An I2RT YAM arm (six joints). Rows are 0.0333 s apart.
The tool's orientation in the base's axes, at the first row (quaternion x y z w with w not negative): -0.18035, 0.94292, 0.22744, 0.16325
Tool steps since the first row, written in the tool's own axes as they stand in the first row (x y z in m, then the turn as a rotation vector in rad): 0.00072, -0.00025, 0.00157, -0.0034, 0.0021, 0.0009; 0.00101, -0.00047, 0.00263, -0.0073, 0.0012, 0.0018; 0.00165, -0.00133, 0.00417, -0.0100, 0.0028, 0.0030; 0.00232, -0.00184, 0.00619, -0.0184, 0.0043, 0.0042; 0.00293, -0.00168, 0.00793, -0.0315, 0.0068, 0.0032; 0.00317, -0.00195, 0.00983, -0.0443, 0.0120, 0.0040; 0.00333, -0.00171, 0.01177, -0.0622, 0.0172, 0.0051
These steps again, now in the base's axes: -0.00018, 0.00037, -0.00170, 0.0023, 0.0031, 0.0013; -0.00010, 0.00062, -0.00279, 0.0063, 0.0038, 0.0018; 0.00004, 0.00049, -0.00465, 0.0083, 0.0065, 0.0024; 0.00011, 0.00087, -0.00681, 0.0154, 0.0105, 0.0052; -0.00010, 0.00169, -0.00845, 0.0257, 0.0156, 0.0121; 0.00023, 0.00233, -0.01025, 0.0350, 0.0237, 0.0183; 0.00043, 0.00343, -0.01186, 0.0489, 0.0333, 0.0263
